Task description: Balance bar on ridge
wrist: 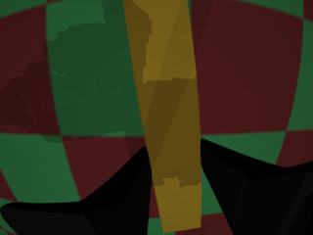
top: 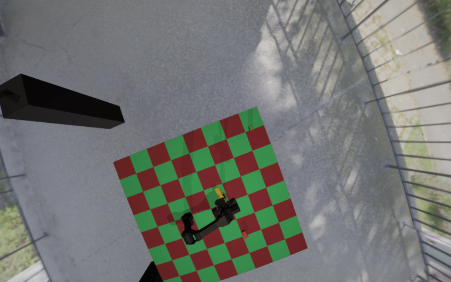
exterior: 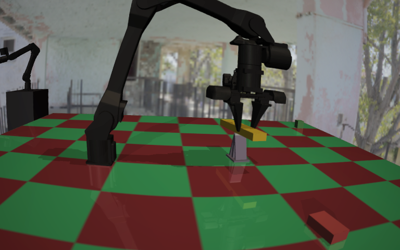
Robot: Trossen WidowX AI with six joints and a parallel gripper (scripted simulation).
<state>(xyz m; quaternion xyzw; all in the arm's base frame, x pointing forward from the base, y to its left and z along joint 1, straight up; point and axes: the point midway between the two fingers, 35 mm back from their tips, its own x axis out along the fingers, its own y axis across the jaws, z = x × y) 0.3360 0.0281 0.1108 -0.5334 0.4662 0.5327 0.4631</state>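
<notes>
My gripper tip is 30 mm to the right of the yellow bar. Round my gripper tip: red block 340 mm to the right, 70 mm below, 50 mm ahead; small green block 470 mm to the left, 400 mm ahead, 60 mm below.
</notes>
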